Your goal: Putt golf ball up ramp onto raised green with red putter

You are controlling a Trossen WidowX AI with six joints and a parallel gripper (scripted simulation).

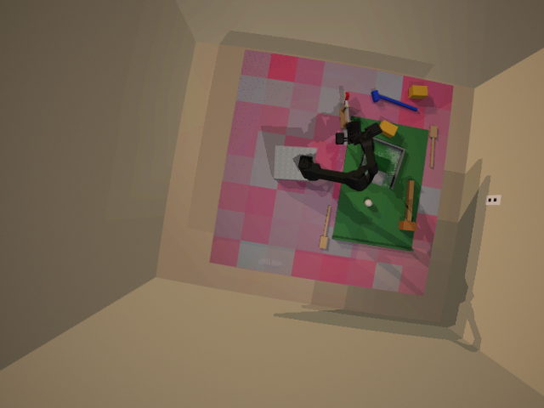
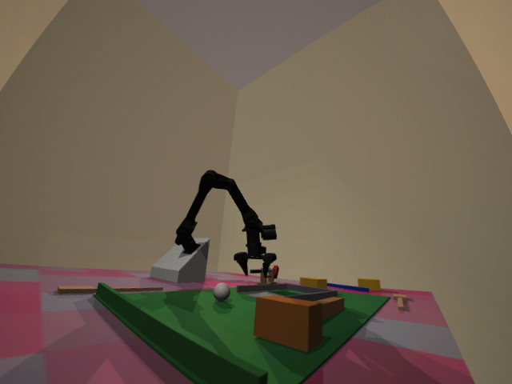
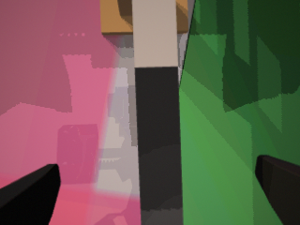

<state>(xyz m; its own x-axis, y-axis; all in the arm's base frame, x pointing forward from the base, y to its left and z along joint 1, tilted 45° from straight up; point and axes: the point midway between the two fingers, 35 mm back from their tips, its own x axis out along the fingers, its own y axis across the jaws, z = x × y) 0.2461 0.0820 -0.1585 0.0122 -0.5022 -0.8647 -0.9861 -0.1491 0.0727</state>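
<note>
Right now my gripper tip is 110 mm to the right of the red putter, 30 mm past it and 20 mm below it. Round my gripper tip: green mat: 240 mm ahead, 230 mm to the right, 40 mm below; grey frame: 220 mm ahead, 100 mm to the right, 30 mm below; small wooden stand: 130 mm to the left, 20 mm behind.
</note>
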